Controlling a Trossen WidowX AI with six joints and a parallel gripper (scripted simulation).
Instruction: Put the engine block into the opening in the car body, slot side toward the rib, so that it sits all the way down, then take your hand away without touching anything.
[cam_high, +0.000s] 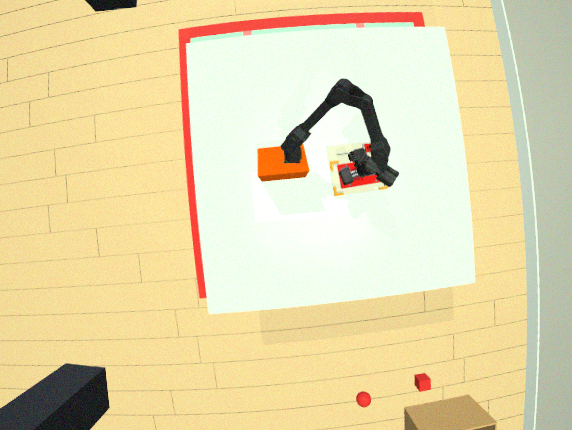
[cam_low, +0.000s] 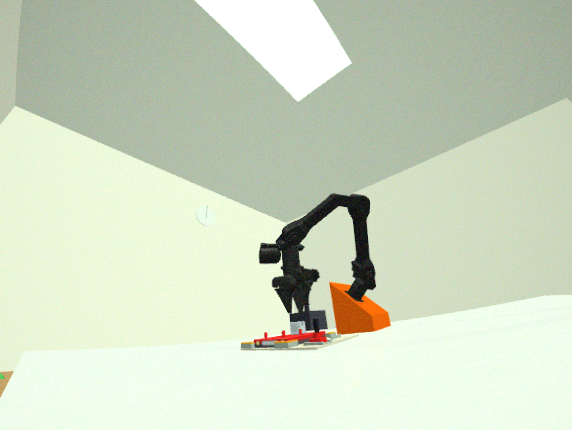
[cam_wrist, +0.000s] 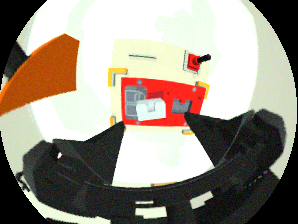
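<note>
Right now my gripper tip is 4 cm above the engine block.
</note>
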